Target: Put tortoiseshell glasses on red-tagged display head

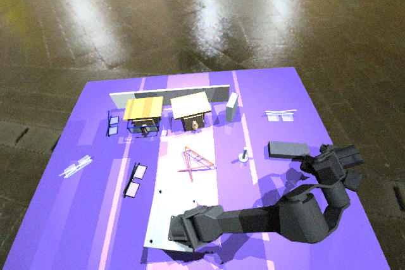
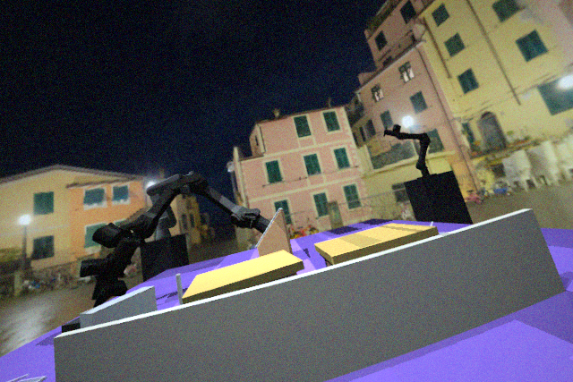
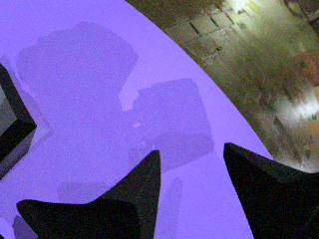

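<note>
My gripper tip is 12 cm short of the dark box, 14 cm to the right of it and 2 cm above it. From my gripper tip the other things lie so: grey wall: 39 cm ahead, 68 cm to the left, 2 cm above; then white disc: 9 cm ahead, 33 cm to the left, 1 cm below; then white block: 32 cm ahead, 38 cm to the left, 2 cm above.
</note>
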